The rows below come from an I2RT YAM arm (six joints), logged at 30 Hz.
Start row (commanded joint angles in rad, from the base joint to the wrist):
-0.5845 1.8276 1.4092 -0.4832 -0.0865 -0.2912
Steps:
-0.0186 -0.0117 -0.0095 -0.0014 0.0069 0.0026
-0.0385 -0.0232 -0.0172 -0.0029 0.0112 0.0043
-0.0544 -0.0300 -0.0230 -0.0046 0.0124 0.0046
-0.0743 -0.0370 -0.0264 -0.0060 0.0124 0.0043
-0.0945 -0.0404 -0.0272 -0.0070 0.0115 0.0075
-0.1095 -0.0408 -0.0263 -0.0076 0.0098 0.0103
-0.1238 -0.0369 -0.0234 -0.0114 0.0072 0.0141
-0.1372 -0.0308 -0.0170 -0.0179 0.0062 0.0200
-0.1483 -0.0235 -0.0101 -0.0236 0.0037 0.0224
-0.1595 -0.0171 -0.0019 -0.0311 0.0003 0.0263
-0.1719 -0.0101 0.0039 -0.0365 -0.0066 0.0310
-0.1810 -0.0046 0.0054 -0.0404 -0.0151 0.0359
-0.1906 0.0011 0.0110 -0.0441 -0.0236 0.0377
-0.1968 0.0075 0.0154 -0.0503 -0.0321 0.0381
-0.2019 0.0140 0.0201 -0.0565 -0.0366 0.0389
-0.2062 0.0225 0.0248 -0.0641 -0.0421 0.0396
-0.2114 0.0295 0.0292 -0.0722 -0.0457 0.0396
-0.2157 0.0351 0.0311 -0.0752 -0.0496 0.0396
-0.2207 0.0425 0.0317 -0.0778 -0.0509 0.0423
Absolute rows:
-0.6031 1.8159 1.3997 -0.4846 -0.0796 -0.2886
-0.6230 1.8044 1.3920 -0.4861 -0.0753 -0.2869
-0.6389 1.7976 1.3862 -0.4878 -0.0741 -0.2866
-0.6588 1.7906 1.3828 -0.4892 -0.0741 -0.2869
-0.6790 1.7872 1.3820 -0.4902 -0.0750 -0.2837
-0.6940 1.7868 1.3829 -0.4908 -0.0767 -0.2809
-0.7083 1.7907 1.3858 -0.4946 -0.0793 -0.2771
-0.7217 1.7968 1.3922 -0.5011 -0.0803 -0.2712
-0.7328 1.8041 1.3991 -0.5068 -0.0828 -0.2688
-0.7440 1.8105 1.4073 -0.5143 -0.0862 -0.2649
-0.7564 1.8175 1.4131 -0.5197 -0.0931 -0.2602
-0.7655 1.8230 1.4146 -0.5236 -0.1016 -0.2553
-0.7751 1.8287 1.4202 -0.5273 -0.1101 -0.2535
-0.7813 1.8351 1.4246 -0.5335 -0.1186 -0.2531
-0.7864 1.8416 1.4293 -0.5397 -0.1231 -0.2523
-0.7907 1.8501 1.4340 -0.5473 -0.1286 -0.2516
-0.7959 1.8571 1.4384 -0.5554 -0.1322 -0.2516
-0.8002 1.8627 1.4403 -0.5584 -0.1361 -0.2516
-0.8052 1.8701 1.4409 -0.5610 -0.1374 -0.2489

